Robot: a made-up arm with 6 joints. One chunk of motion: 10 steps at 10 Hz.
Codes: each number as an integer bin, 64 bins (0 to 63) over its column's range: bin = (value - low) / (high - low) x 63, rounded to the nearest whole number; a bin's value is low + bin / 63 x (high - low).
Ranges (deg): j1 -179.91..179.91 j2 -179.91..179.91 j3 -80..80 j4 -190.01..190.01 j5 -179.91..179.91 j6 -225.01..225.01
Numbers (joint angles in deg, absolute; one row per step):
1: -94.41 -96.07 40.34 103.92 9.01 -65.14
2: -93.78 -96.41 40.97 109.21 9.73 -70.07
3: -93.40 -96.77 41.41 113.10 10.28 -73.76
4: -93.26 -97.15 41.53 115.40 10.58 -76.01
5: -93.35 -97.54 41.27 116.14 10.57 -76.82
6: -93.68 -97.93 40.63 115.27 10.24 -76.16
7: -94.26 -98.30 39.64 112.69 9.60 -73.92
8: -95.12 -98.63 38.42 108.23 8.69 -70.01
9: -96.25 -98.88 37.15 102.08 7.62 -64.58
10: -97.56 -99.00 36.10 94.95 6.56 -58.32
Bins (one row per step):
1: 15 15 47 49 33 22
2: 15 15 48 50 33 22
3: 15 15 48 50 33 21
4: 15 14 48 51 33 21
5: 15 14 48 51 33 21
6: 15 14 47 51 33 21
7: 15 14 47 50 33 21
8: 15 14 47 49 33 22
9: 15 14 46 48 33 22
10: 14 14 46 47 33 23

